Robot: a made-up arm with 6 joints. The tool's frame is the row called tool. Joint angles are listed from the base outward.
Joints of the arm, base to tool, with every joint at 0 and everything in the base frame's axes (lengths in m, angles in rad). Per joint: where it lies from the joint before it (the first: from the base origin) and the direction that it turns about. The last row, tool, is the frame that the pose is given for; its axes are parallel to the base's.
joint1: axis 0 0 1 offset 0 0 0.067
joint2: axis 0 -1 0 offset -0.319 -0.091 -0.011
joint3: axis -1 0 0 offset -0.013 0.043 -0.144
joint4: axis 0 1 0 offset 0.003 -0.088 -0.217
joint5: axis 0 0 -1 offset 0.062 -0.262 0.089
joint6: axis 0 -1 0 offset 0.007 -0.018 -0.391
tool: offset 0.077 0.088 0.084
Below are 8 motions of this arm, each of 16 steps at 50 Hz.
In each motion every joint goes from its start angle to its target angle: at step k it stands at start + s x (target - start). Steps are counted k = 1, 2, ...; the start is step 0. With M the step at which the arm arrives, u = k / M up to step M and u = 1 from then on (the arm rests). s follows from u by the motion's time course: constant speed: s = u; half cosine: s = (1 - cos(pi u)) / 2; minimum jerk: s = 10 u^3 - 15 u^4 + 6 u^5.
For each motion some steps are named. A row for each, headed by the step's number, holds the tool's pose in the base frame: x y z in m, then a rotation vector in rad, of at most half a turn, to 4 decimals.
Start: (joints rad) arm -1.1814 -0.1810 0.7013 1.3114 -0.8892 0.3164
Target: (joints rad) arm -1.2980 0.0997 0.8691 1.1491 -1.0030 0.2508
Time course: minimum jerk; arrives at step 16
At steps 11, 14, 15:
11: -0.5892 0.3358 -0.1212 0.5427 0.8826 -0.8216
14: -0.5831 0.3370 -0.1201 0.4953 0.8625 -0.8370
15: -0.5826 0.3371 -0.1199 0.4912 0.8609 -0.8383

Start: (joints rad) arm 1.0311 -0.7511 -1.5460 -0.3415 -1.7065 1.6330
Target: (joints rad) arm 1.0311 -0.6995 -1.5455 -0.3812 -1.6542 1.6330
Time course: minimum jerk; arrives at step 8
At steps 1, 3, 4, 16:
1: -0.6664 -0.3852 -0.4274 2.3030 -1.0724 -0.0666
3: -0.6620 -0.3788 -0.4322 2.2972 -1.0865 -0.0659
4: -0.6582 -0.3731 -0.4363 2.2921 -1.0989 -0.0655
16: -0.6495 -0.3603 -0.4451 2.2808 -1.1266 -0.0657

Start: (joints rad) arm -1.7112 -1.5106 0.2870 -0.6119 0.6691 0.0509
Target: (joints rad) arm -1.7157 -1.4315 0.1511 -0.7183 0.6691 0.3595
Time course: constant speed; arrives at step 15
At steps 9, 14, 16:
9: -0.3358 0.6950 -0.2169 0.1232 0.7448 -2.0449
14: -0.3170 0.6976 -0.2193 0.0000 0.6199 -2.0987
16: -0.3132 0.6981 -0.2198 -0.0254 0.5953 -2.1088

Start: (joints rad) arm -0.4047 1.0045 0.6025 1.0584 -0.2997 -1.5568
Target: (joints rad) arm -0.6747 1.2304 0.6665 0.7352 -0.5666 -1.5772
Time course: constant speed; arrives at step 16
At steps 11, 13, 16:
11: -0.3255 -0.4766 -0.3180 0.1438 1.3915 -0.8611
13: -0.3315 -0.4781 -0.2992 0.1134 1.3515 -0.8961
16: -0.3430 -0.4792 -0.2695 0.0646 1.2956 -0.9530

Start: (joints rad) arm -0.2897 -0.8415 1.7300 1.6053 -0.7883 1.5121
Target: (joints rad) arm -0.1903 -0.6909 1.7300 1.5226 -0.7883 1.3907
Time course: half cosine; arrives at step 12
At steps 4, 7, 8, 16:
4: -0.3442 -0.0801 0.3791 -0.7943 0.9377 0.0964
7: -0.3603 -0.0987 0.3765 -0.8192 0.9038 0.1111
8: -0.3652 -0.1048 0.3755 -0.8270 0.8929 0.1159
16: -0.3748 -0.1181 0.3729 -0.8431 0.8700 0.1258

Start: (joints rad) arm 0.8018 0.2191 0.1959 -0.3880 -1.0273 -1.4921
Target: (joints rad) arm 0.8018 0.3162 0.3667 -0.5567 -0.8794 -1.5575
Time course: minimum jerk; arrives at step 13
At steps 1, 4, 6, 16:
1: 0.2686 -0.2693 -0.5199 -1.4057 0.4140 1.0771
4: 0.2901 -0.2659 -0.4969 -1.4044 0.3885 1.0216
6: 0.3202 -0.2613 -0.4602 -1.3992 0.3493 0.9404
16: 0.3767 -0.2537 -0.3702 -1.3748 0.2572 0.7681

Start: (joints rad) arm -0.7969 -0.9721 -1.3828 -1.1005 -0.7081 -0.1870
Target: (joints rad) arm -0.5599 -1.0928 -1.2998 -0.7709 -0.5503 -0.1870
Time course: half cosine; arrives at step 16
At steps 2, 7, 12, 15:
2: -0.2709 0.4813 -0.3773 0.5733 -0.3954 -1.2090
7: -0.3252 0.4872 -0.3732 0.7105 -0.2675 -1.1176
12: -0.3997 0.4875 -0.3637 0.8584 -0.0833 -1.0090
15: -0.4237 0.4856 -0.3597 0.8980 -0.0221 -0.9771

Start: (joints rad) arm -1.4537 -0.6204 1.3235 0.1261 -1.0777 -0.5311
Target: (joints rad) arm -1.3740 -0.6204 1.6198 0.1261 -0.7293 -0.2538
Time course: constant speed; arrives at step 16
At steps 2, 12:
2: -0.6063 0.2509 0.0179 0.1568 1.9628 0.0482
12: -0.5607 0.1484 0.0870 -0.1544 1.9386 -0.0874

